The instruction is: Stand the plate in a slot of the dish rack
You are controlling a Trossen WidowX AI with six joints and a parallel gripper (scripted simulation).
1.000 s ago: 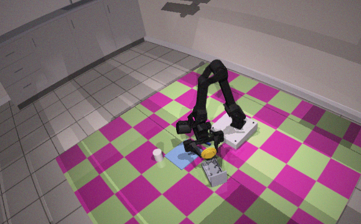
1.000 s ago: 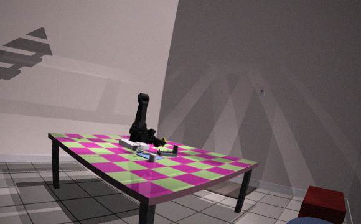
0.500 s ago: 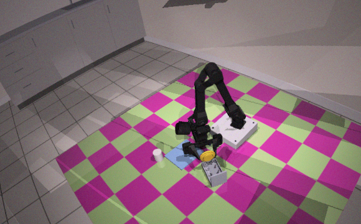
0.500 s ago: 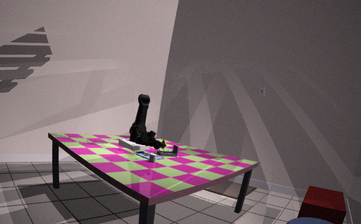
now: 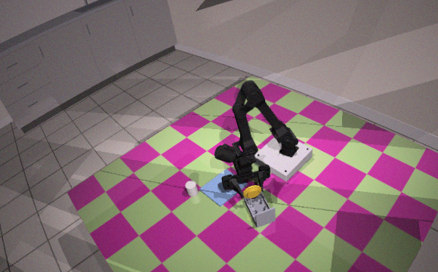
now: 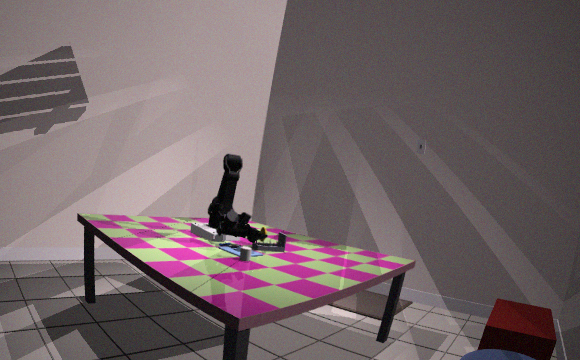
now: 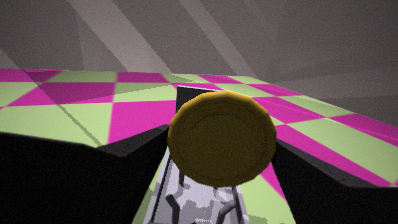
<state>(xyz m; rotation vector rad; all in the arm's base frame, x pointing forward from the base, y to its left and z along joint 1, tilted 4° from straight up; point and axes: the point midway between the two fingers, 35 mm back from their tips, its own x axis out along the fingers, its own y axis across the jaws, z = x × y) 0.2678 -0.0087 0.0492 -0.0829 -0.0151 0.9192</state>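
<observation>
My gripper tip is now 10 mm short of the grey dish rack, 30 mm to the right of it and 50 mm above it. Also, from my gripper tip: yellow plate (10 mm to the right); then white cup (80 mm ahead, 250 mm to the right, 50 mm below); then blue spoon (130 mm behind, 130 mm to the right, 70 mm below).
</observation>
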